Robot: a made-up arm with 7 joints. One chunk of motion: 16 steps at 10 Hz.
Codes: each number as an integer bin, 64 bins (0 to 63) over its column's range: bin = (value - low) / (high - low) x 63, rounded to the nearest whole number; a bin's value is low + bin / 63 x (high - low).
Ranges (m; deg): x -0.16..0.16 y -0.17..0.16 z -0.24..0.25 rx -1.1..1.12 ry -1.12..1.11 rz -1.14..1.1
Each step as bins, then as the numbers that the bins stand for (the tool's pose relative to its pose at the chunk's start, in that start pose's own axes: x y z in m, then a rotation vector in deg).
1 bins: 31 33 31 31 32 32
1 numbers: -0.0025 0.0029 0.0011 -0.01 0.01 0.00
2 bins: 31 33 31 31 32 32
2 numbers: -0.0025 0.0029 0.0011 -0.01 0.01 0.00
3 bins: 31 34 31 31 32 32
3 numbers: -0.0025 0.0081 0.0011 -0.01 0.01 0.00
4 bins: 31 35 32 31 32 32
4 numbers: -0.0025 0.0133 0.0089 -0.01 0.01 0.00
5 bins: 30 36 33 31 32 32
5 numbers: -0.0076 0.0186 0.0167 -0.01 0.01 0.00
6 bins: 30 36 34 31 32 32
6 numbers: -0.0076 0.0186 0.0244 -0.01 0.01 0.00
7 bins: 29 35 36 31 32 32
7 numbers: -0.0127 0.0133 0.0400 -0.01 0.01 0.00
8 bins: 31 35 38 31 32 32
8 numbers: -0.0025 0.0133 0.0556 -0.01 0.01 0.00
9 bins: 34 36 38 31 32 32
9 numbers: 0.0127 0.0186 0.0556 -0.01 0.01 0.00
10 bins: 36 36 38 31 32 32
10 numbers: 0.0229 0.0186 0.0556 -0.01 0.01 0.00
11 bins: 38 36 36 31 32 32
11 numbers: 0.0330 0.0186 0.0400 -0.01 0.01 0.00
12 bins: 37 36 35 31 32 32
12 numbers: 0.0279 0.0186 0.0322 -0.01 0.01 0.00
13 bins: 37 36 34 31 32 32
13 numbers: 0.0279 0.0186 0.0244 -0.01 0.01 0.00
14 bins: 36 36 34 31 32 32
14 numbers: 0.0229 0.0186 0.0244 -0.01 0.01 0.00
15 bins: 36 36 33 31 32 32
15 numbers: 0.0229 0.0186 0.0167 -0.01 0.01 0.00
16 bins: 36 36 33 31 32 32
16 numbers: 0.0229 0.0186 0.0167 -0.01 0.01 0.00
